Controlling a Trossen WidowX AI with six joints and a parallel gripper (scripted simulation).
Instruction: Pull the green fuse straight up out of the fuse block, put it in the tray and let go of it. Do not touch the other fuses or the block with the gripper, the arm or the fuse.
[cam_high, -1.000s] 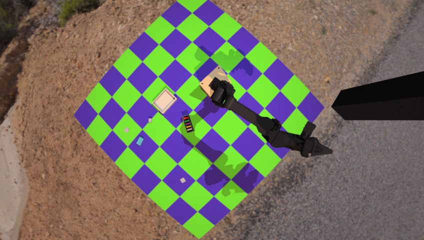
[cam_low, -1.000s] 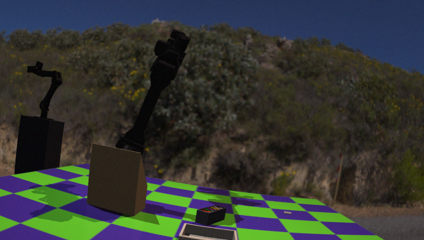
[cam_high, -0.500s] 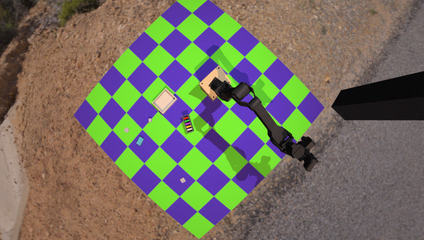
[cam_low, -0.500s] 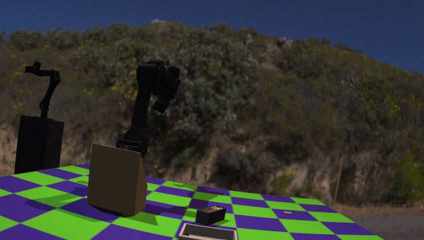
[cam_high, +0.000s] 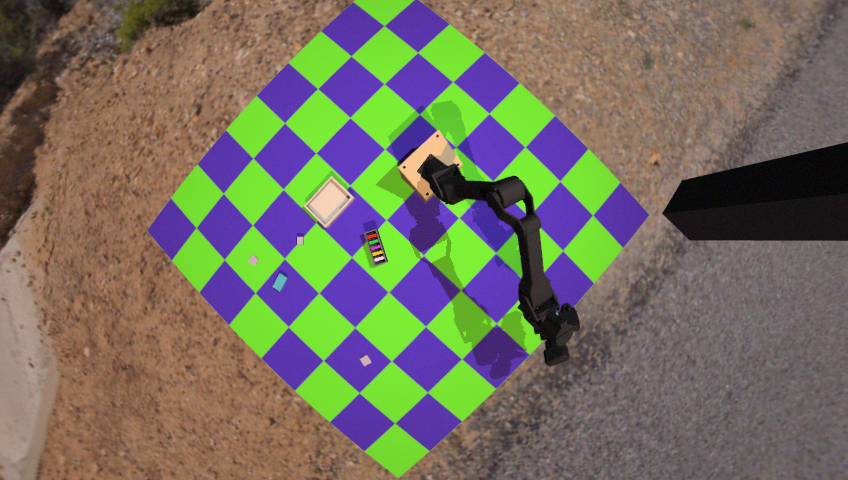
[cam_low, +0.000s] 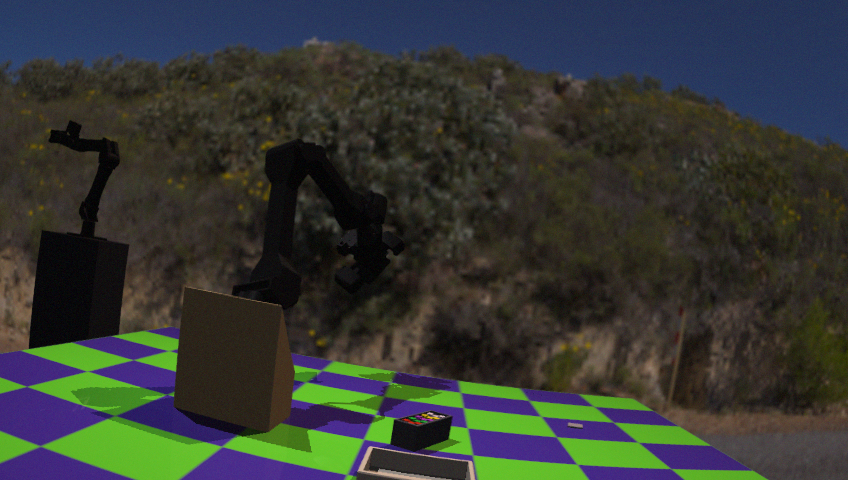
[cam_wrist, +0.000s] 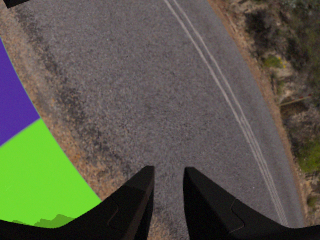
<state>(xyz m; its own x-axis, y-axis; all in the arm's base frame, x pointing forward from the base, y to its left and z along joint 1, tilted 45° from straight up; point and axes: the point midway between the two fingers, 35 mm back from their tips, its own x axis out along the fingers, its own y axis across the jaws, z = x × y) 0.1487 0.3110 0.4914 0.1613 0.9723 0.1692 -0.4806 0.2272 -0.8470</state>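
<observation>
Right now my gripper tip is 60 cm to the left of the green fuse, 20 cm above it and 11 cm short of it. Round my gripper tip: cyan block (78 cm to the right, 41 cm ahead, 22 cm below); cream tray (80 cm to the right, 22 cm below, 9 cm ahead).
</observation>
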